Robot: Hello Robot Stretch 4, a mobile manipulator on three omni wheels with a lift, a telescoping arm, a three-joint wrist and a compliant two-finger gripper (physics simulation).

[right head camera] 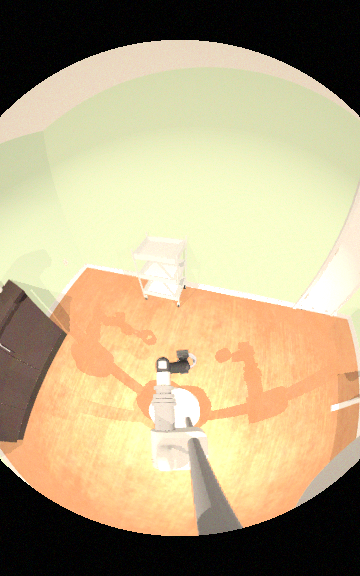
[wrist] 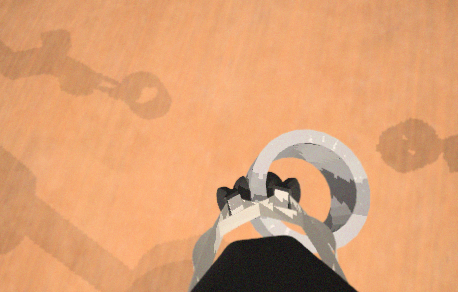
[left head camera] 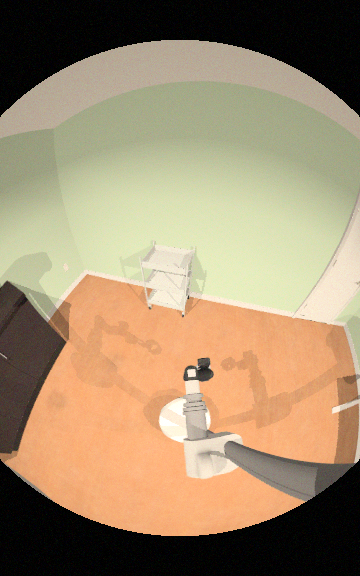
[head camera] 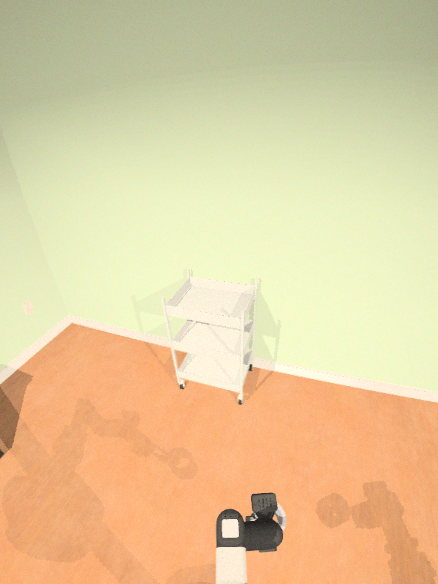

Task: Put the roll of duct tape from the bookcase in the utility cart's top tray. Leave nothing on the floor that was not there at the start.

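Places are measured from the robot's base along level axes (x left, y ahead, z down), in metres.
Pixels of known places: gripper, between the fingertips: (wrist: 259, 189) (head camera: 256, 518); robot's base, origin of its link: (right head camera: 175, 409) (left head camera: 183, 418).
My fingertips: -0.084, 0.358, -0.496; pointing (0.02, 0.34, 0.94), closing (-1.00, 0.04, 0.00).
Ahead of a thing's pixels: the offset from my fingertips to its top centre, as dx, dy, dz. "spot": to the spot under its first point. Level surfaces: height alone.
The roll of duct tape @(-0.038, -0.006, -0.040) (wrist: 361, 192) (head camera: 281, 517) (right head camera: 193, 360) is a light grey ring. In the wrist view my gripper (wrist: 259, 189) is shut on its left wall, one finger outside the ring and one inside the hole. The roll is held above the floor. In the head view the gripper's body hides most of the roll. The white utility cart @(spot: +0.186, +0.846, -0.204) (head camera: 205, 312) (left head camera: 165, 269) (right head camera: 156, 258) stands against the green wall, beyond the gripper. Its top tray @(dz -0.139) (head camera: 210, 300) is bare. The bookcase does not show in these views.
A dark cabinet @(spot: +1.515, +0.088, +0.041) (left head camera: 30, 345) (right head camera: 30, 345) stands at the left. A white door @(spot: -1.861, +0.517, -0.199) (left head camera: 332, 285) (right head camera: 332, 280) is at the right. A white leg (left head camera: 346, 405) (right head camera: 346, 404) of some furniture shows at the right edge. Shadows of the arm and the roll lie on the orange floor @(dz +0.523) (head camera: 310, 440).
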